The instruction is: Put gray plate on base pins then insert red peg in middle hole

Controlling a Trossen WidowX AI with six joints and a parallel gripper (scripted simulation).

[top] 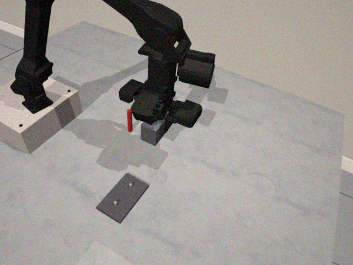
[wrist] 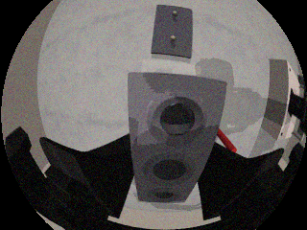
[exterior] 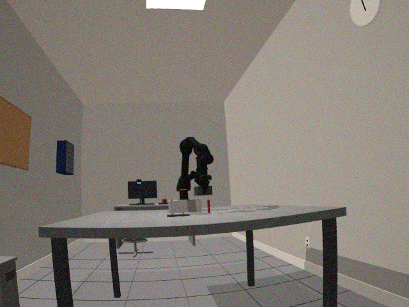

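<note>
The red peg is 13 cm behind my gripper tip, 2 cm to the left of it and 8 cm below it. Also, from my gripper tip: gray plate (3 cm above).
</note>
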